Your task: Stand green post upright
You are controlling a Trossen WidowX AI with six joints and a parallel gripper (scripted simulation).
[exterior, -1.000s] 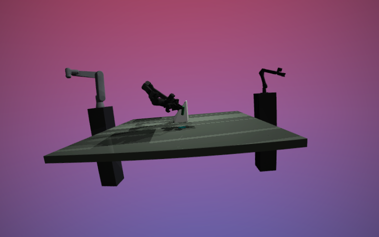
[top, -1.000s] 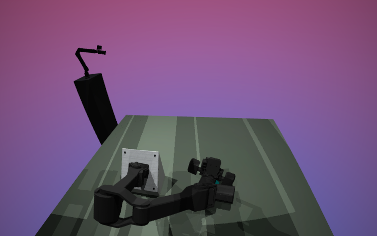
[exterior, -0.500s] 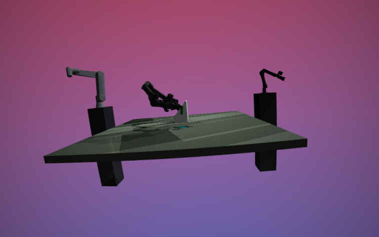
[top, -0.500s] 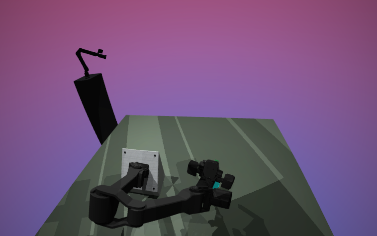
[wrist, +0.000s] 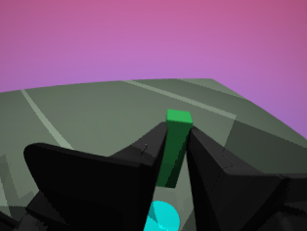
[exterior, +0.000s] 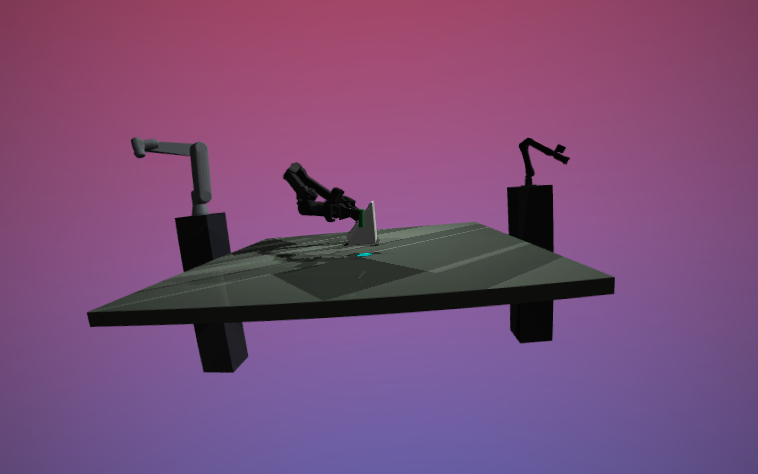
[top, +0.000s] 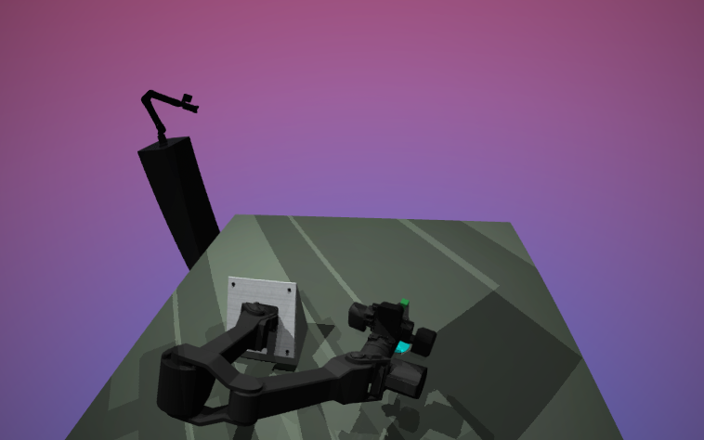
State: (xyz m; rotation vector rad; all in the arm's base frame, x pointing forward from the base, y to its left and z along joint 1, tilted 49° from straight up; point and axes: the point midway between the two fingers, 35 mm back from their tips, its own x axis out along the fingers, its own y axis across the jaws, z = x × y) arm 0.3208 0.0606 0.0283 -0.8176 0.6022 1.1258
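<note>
Now: gripper tip 20 mm above the green post. From my gripper tip the other things lie so: cyan circle (160 mm below).
</note>
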